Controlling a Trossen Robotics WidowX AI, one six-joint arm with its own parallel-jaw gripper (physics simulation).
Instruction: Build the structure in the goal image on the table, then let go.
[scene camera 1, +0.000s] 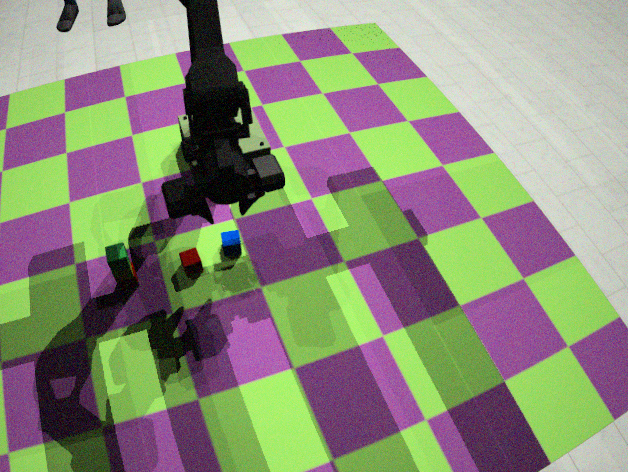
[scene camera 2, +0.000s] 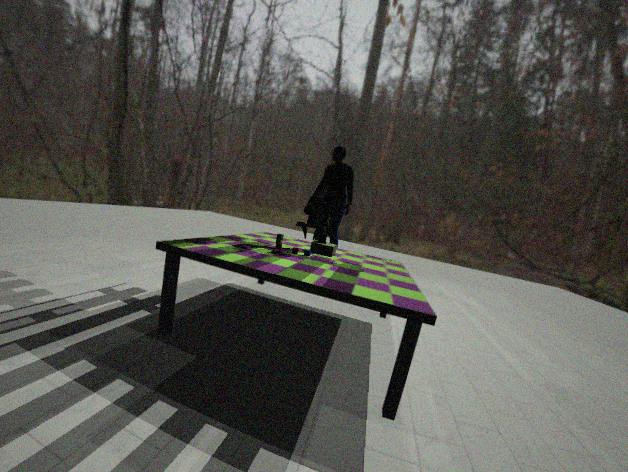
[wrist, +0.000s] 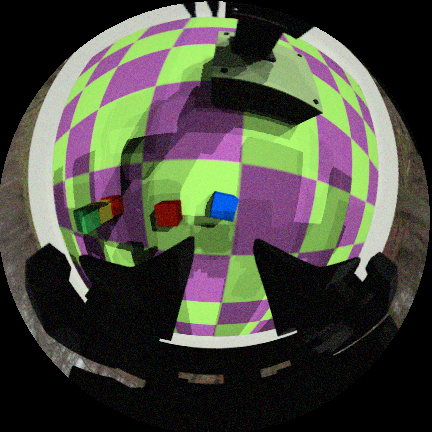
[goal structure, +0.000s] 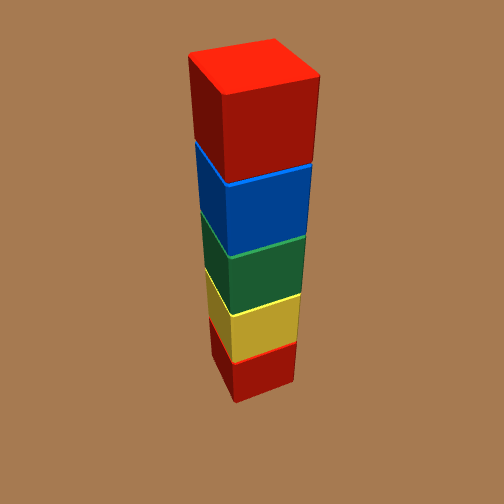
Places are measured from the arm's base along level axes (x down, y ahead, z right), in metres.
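Where they show: gripper, fingertip midpoint: (scene camera 1: 226, 217) (scene camera 2: 309, 239) (wrist: 224, 242); arm's base, origin of the base link: (scene camera 2: 321, 242).
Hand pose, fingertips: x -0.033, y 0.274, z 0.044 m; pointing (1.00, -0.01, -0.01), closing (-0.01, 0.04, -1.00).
Each offset is from my fingertips to the centre of the thing. "spot": to the spot under its first point. Level surfaces: height alone.
A narrow upright stack (scene camera 1: 118, 261) (scene camera 2: 279, 241) stands on the table at the left of scene camera 1. In the wrist view its red bottom @(spot: dz +0.180, dx +0.084, dy -0.015 m) (wrist: 115, 204), yellow middle (wrist: 105, 212) and green upper part @(dz +0.197, dx +0.024, dy -0.011 m) (wrist: 88, 220) show; I cannot tell how many green cubes there are. A loose red cube @(dz +0.076, dx +0.089, dy +0.001 m) (scene camera 1: 190, 257) (scene camera 2: 294, 250) (wrist: 168, 213) lies right of the stack, apart from it. A blue cube @(dz -0.005, dx +0.089, dy -0.011 m) (scene camera 1: 230, 242) (scene camera 2: 307, 252) (wrist: 225, 206) lies farther right, apart from the red one. My gripper (scene camera 1: 226, 215) (wrist: 224, 242) is open and empty, above the table near the blue cube, touching no cube.
The checkered table @(dx +0.106 m) (scene camera 1: 482, 261) (scene camera 2: 373, 291) carries the arm's grey base (scene camera 1: 255, 145) (scene camera 2: 323, 248) (wrist: 270, 75), partly hidden behind the arm in scene camera 1. A person (scene camera 2: 339, 187) stands behind the table. Dark shadows lie across the squares.
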